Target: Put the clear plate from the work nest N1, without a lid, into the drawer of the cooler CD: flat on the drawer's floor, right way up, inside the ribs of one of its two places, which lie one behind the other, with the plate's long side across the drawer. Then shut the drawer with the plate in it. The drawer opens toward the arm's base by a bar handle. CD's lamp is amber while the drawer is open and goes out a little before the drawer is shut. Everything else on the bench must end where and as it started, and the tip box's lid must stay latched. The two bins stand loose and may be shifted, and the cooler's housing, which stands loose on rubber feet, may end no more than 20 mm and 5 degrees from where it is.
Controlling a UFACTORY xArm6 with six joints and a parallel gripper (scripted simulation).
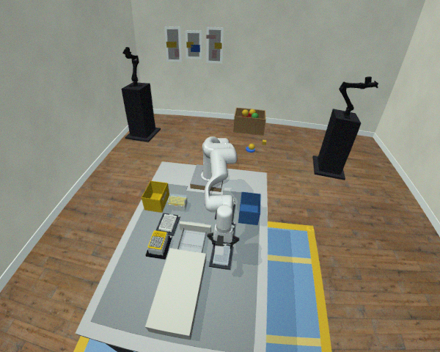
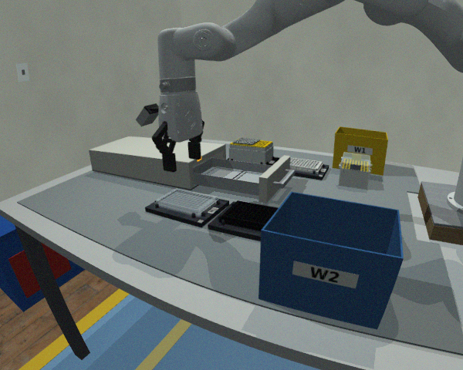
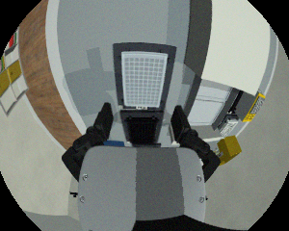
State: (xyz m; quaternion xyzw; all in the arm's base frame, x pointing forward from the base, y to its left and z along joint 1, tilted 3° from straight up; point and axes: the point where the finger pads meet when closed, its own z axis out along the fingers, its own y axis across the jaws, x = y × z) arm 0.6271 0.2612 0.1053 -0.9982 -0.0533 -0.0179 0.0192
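The clear plate is 10 cm below my hand. From my hand the other things lie so: black plate 17 cm behind, 2 cm to the right, 10 cm below; then drawer 3 cm behind, 19 cm to the right, 9 cm below; then nest 11 cm below.
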